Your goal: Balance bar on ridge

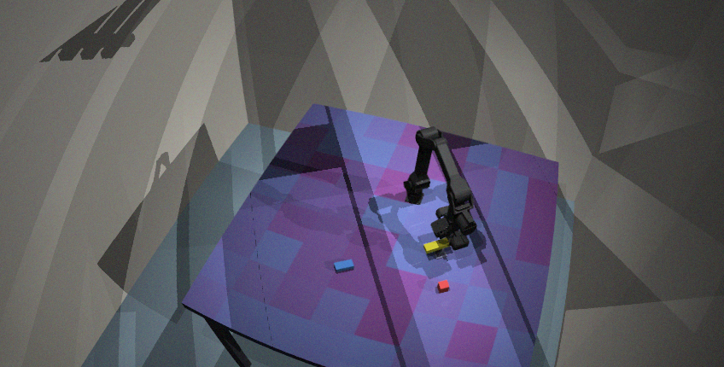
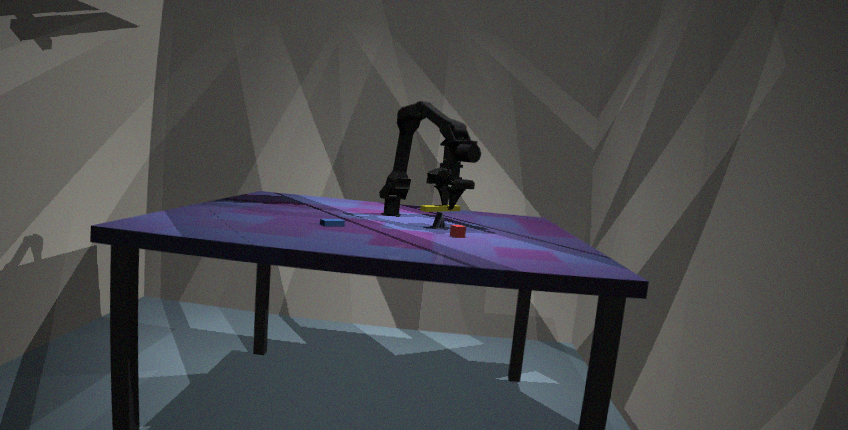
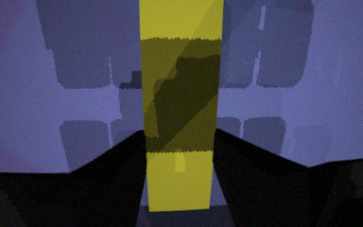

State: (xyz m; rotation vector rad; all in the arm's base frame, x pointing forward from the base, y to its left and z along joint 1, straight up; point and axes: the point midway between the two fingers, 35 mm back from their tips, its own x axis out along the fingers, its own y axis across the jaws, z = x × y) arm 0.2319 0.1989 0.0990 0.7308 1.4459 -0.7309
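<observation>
My gripper tip is 20 mm to the left of the yellow bar and 20 mm short of it. The rest, counted from my gripper tip: blue block: 340 mm to the right, 180 mm ahead, 60 mm below; then red cube: 170 mm ahead, 50 mm below, 30 mm to the left.
</observation>
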